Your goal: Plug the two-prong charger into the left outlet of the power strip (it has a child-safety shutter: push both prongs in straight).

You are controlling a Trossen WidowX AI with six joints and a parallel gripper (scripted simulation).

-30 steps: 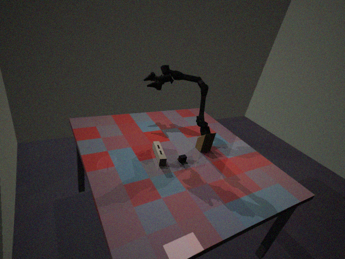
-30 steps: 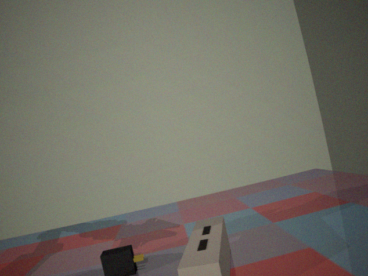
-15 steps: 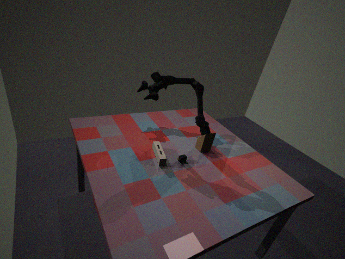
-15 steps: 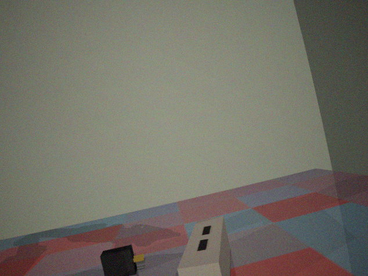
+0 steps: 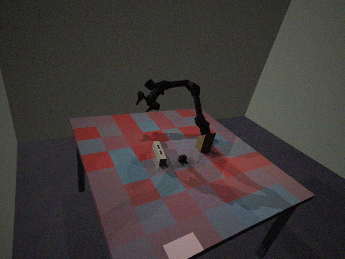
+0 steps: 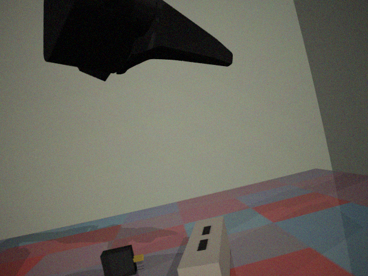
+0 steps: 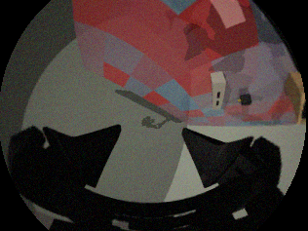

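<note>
My gripper tip is 21 cm past the black two-prong charger, 33 cm to the right of it and 23 cm above it.
</note>
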